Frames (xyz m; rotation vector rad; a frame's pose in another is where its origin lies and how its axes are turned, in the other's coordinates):
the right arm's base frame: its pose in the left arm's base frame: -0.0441 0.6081 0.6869 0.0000 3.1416 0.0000
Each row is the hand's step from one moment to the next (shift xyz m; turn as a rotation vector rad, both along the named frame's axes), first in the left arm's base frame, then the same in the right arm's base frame.
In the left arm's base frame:
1: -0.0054 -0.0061 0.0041 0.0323 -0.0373 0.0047
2: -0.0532 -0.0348 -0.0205 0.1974 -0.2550 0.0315
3: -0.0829 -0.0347 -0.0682 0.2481 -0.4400 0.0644
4: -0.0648 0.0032 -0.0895 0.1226 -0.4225 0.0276
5: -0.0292 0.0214 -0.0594 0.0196 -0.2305 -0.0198
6: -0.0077 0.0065 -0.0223 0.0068 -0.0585 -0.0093
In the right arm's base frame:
1: 0.0054 -0.0061 -0.0041 -0.0323 -0.0373 -0.0047
2: 0.0532 -0.0348 0.0205 -0.1974 -0.2550 -0.0315
3: 0.0829 -0.0347 0.0682 -0.2481 -0.4400 -0.0644
4: 0.0648 0.0032 0.0895 -0.1226 -0.4225 -0.0276
5: 0.0292 0.0214 0.0594 -0.0196 -0.2305 0.0198
6: 0.0077 0.0065 0.0223 -0.0068 -0.0585 0.0093

